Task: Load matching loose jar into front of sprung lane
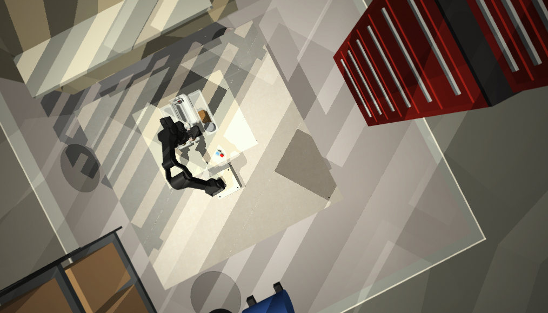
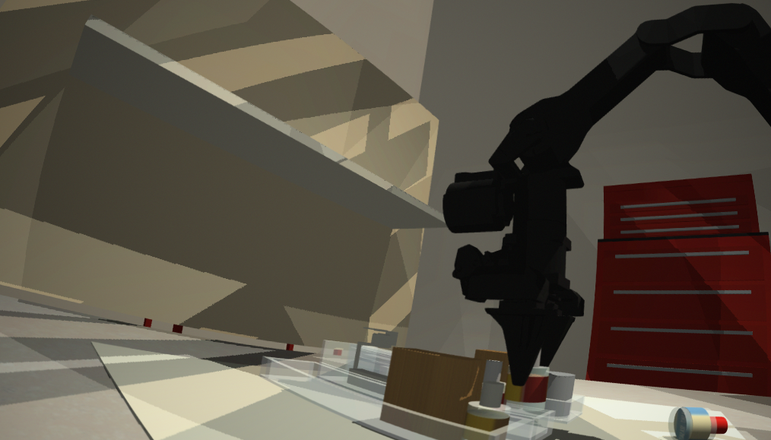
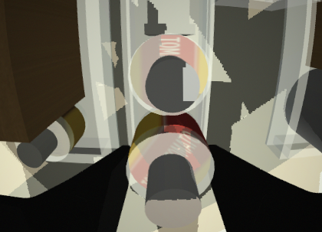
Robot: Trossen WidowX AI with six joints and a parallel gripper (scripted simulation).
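My gripper tip is now 14 cm short of the lane, 6 cm to the left of it and 3 cm above it. Also, from my gripper tip: pusher plate (14 cm ahead, 6 cm to the right).
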